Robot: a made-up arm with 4 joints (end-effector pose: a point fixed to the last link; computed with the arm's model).
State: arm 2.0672 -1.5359 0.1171 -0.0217
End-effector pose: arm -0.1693 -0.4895 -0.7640 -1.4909 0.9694 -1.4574
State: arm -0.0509 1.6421 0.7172 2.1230
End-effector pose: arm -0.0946 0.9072 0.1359 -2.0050 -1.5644 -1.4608
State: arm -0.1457 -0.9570 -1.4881 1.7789
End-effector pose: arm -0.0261 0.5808 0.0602 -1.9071 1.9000 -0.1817
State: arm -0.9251 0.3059 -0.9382 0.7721
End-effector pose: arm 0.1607 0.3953 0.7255 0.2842 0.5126 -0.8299
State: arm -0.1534 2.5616 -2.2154 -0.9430
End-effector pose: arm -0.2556 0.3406 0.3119 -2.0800 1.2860 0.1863
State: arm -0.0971 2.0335 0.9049 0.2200
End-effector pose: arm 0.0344 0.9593 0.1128 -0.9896 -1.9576 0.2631
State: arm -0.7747 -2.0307 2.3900 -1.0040
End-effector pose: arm 0.0432 0.1085 0.7197 -1.5731 -0.8880 -1.0961
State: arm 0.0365 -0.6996 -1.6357 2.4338
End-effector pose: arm 0.0285 0.5340 0.0326 2.1311 -2.2390 0.0958
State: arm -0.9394 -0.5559 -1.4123 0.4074
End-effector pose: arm 0.0892 0.4841 0.4948 0.0449 1.2058 -0.7806
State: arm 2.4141 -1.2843 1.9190 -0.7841
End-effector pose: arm -0.2363 -0.2238 -0.6469 0.0043 1.4543 -0.8156
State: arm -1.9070 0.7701 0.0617 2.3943
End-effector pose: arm -0.0553 -0.3972 0.9088 -0.4864 0.3767 -0.6833
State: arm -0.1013 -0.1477 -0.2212 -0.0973
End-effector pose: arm 0.0438 0.9567 0.1728 0.1811 0.1477 -0.2208
